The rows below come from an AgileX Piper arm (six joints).
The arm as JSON. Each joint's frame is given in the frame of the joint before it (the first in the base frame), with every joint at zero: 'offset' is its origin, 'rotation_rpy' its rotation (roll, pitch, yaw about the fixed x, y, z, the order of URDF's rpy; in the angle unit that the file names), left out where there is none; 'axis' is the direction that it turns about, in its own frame. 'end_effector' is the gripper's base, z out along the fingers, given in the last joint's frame.
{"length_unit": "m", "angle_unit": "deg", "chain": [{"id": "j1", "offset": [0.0, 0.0, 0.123], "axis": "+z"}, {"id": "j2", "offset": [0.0, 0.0, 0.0], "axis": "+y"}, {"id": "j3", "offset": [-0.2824, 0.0, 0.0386], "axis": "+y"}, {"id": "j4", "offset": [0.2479, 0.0, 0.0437], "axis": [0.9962, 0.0, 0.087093]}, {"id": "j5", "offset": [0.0, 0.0, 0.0], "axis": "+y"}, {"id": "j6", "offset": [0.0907, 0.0, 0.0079], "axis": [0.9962, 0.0, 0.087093]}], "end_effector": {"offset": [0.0, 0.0, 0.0], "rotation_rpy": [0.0, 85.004, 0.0]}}
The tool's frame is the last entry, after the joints.
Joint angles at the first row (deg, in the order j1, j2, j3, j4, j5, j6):
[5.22 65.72 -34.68 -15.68 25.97 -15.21]
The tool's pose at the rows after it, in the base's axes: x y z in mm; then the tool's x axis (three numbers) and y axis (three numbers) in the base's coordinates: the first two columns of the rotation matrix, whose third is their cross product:
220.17, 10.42, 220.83, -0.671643, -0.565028, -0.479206, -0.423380, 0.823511, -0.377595
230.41, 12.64, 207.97, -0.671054, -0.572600, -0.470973, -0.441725, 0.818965, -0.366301
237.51, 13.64, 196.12, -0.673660, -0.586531, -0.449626, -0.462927, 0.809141, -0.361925
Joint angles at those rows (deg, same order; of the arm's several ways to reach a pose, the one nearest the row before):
[5.22 69.71 -34.24 -15.63 23.12 -15.87]
[5.22 73.70 -34.24 -15.63 19.91 -16.02]
[5.22 77.04 -34.24 -16.57 17.96 -15.86]

